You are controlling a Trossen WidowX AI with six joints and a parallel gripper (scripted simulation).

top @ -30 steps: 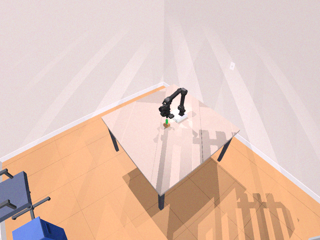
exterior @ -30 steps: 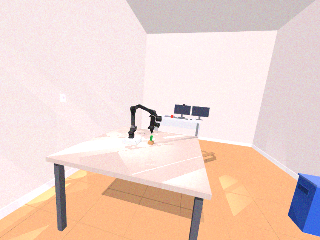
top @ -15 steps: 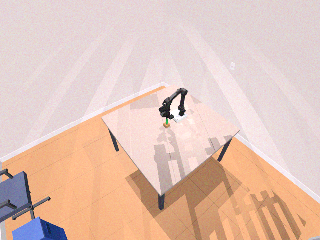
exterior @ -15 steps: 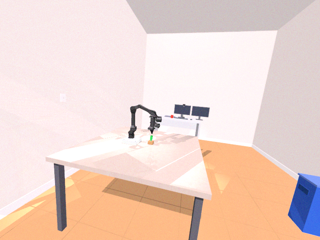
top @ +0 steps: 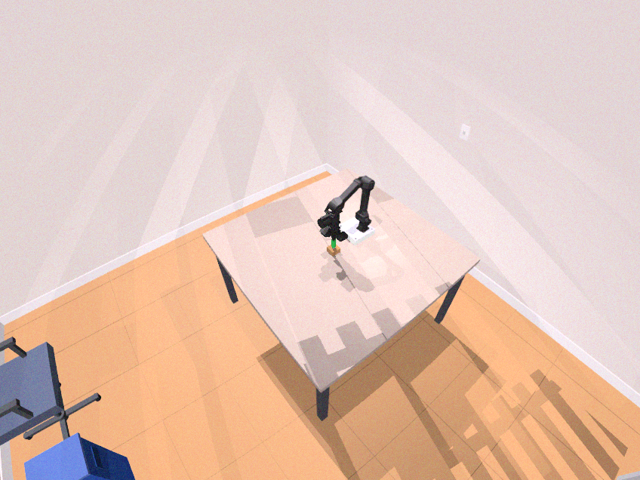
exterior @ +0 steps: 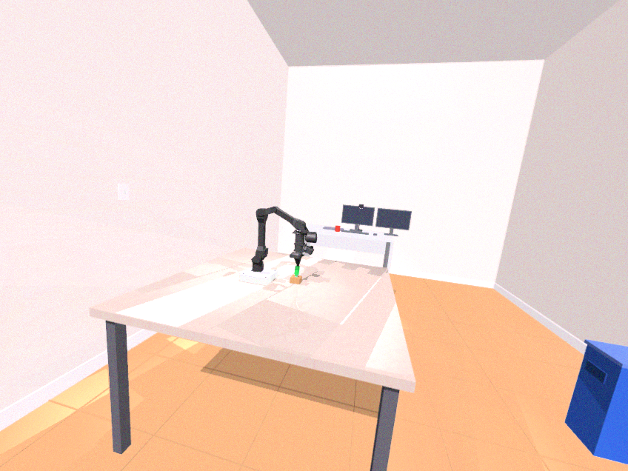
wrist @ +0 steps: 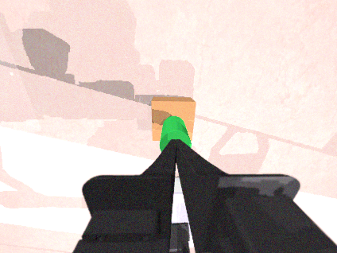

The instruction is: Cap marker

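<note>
Right now the green cap is 30 mm below my gripper tip. Round my gripper tip: holder block 90 mm below, 10 mm behind.
</note>
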